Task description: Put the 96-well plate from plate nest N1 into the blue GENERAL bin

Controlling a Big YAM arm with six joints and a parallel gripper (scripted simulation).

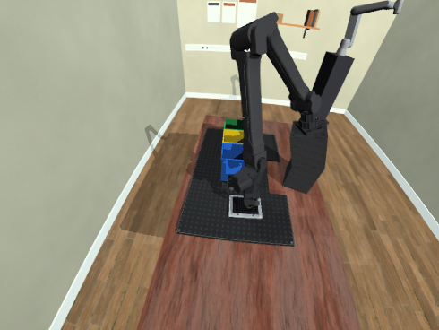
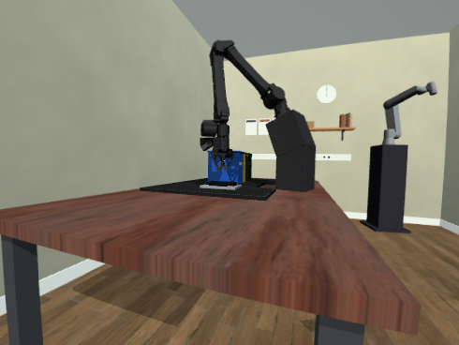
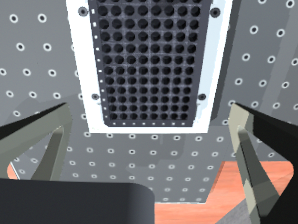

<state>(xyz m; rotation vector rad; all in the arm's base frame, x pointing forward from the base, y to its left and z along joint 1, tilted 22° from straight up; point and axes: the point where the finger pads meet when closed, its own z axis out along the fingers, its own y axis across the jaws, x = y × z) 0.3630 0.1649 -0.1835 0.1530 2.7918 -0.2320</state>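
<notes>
My hand is 7 cm above the 96-well plate. From my hand the other things lie so: blue bin: 2 cm ahead, 23 cm to the right; then yellow bin: 35 cm to the right; then grey plate nest: 8 cm below.
</notes>
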